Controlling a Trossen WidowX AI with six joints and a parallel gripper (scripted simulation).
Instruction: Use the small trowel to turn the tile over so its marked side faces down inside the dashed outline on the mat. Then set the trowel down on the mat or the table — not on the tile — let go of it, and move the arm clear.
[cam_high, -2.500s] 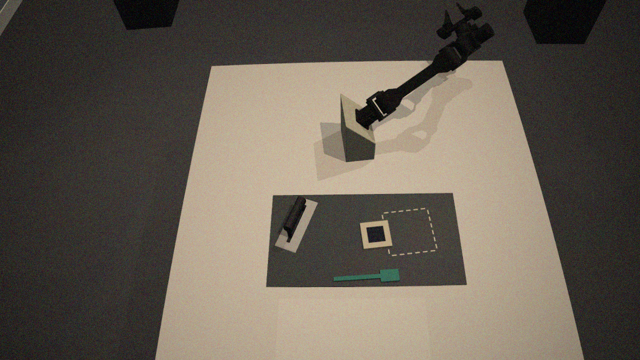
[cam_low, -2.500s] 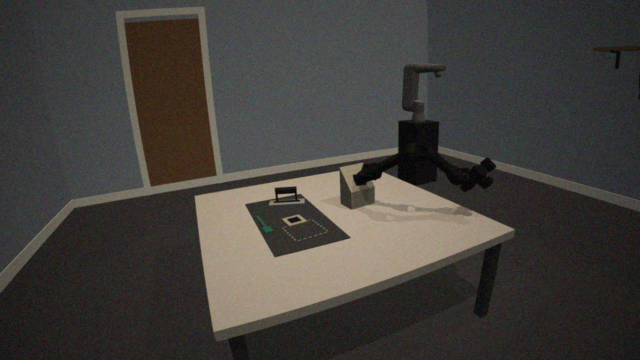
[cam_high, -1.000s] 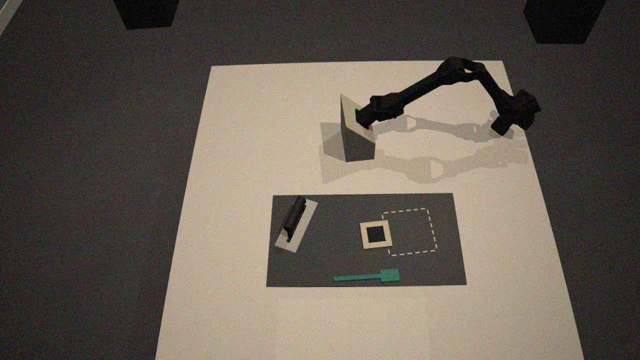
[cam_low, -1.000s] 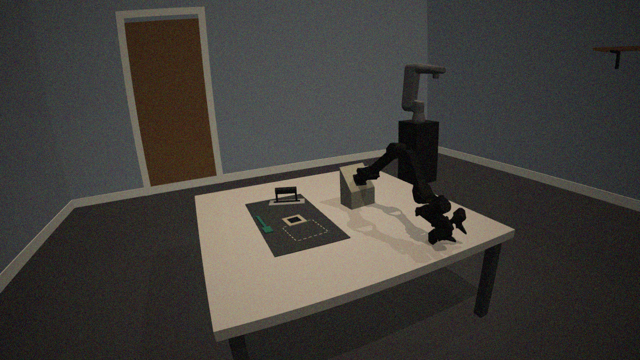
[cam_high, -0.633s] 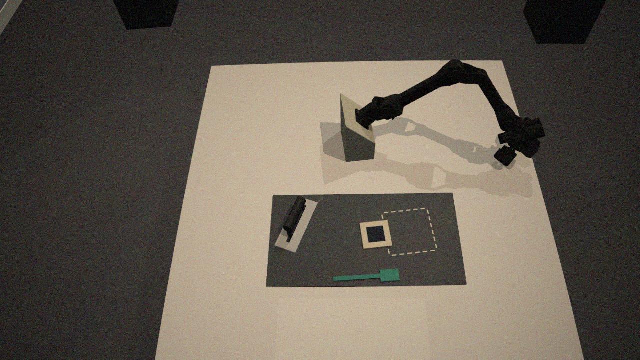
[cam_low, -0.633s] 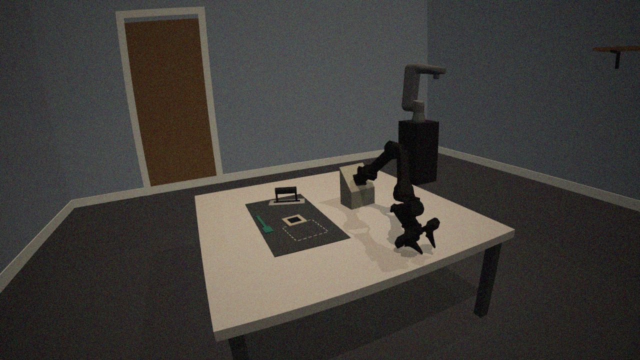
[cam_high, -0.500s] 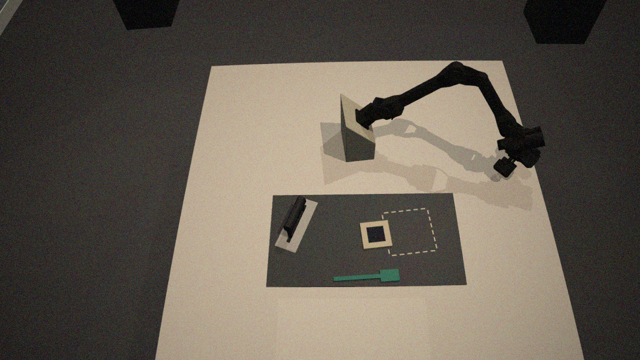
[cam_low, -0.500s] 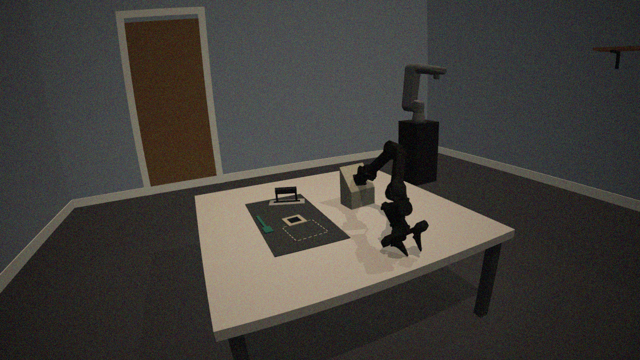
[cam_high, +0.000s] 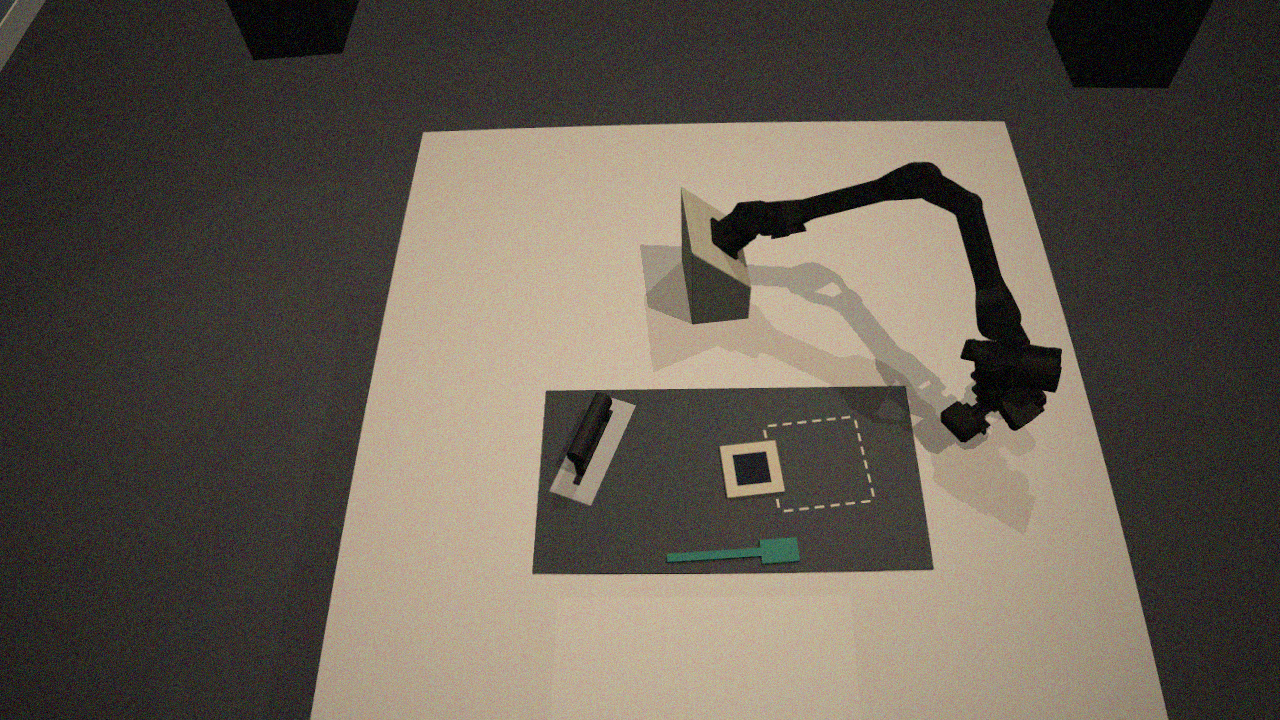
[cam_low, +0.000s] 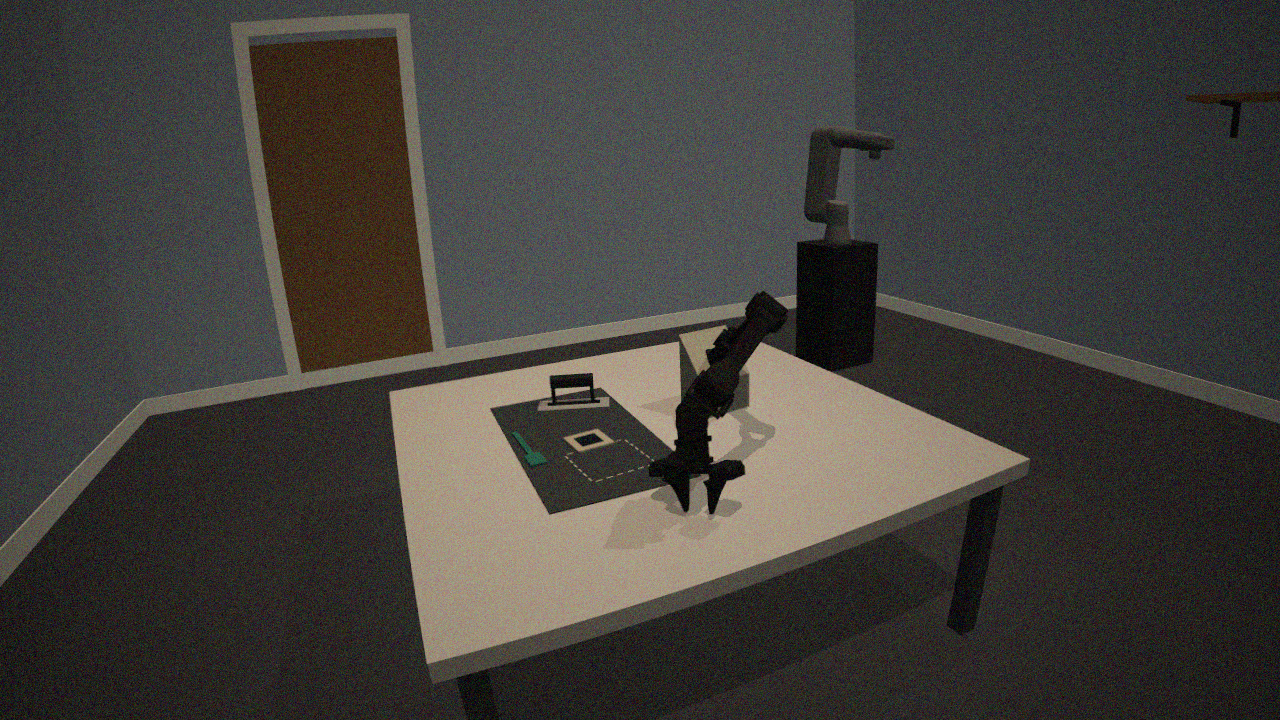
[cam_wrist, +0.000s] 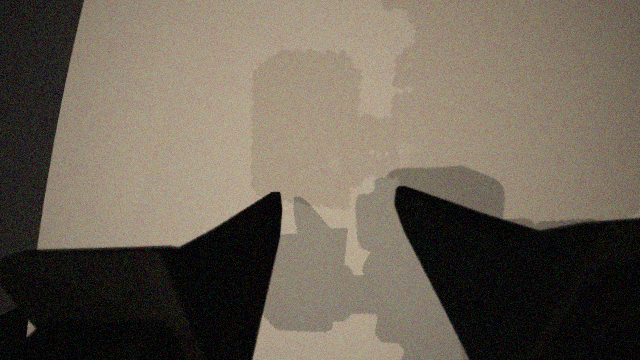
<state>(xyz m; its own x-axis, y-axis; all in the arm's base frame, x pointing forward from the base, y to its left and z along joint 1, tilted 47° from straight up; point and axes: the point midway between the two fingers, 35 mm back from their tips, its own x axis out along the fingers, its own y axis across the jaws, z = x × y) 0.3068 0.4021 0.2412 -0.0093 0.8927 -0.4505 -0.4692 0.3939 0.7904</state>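
My gripper tip is 220 mm short of the green trowel and 450 mm to the left of it. Also, from my gripper tip: tile (70 mm ahead, 430 mm to the right); then dark mat (80 mm ahead, 470 mm to the right, 30 mm below).
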